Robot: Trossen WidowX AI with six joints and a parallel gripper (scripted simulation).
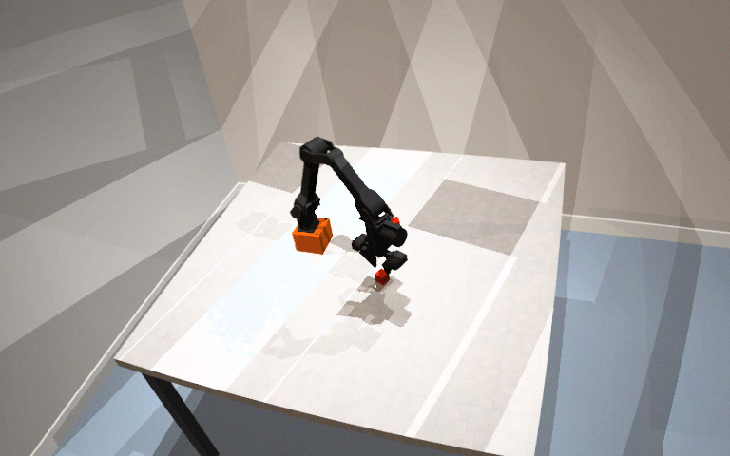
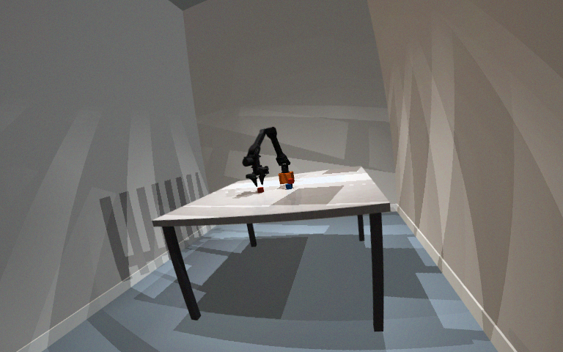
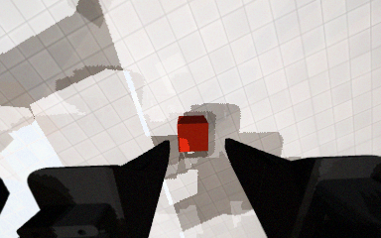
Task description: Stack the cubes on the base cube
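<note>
The red cube is 30 mm below my gripper tip. Also, from my gripper tip: blue cube (210 mm to the left, 30 mm below, 10 mm behind).
</note>
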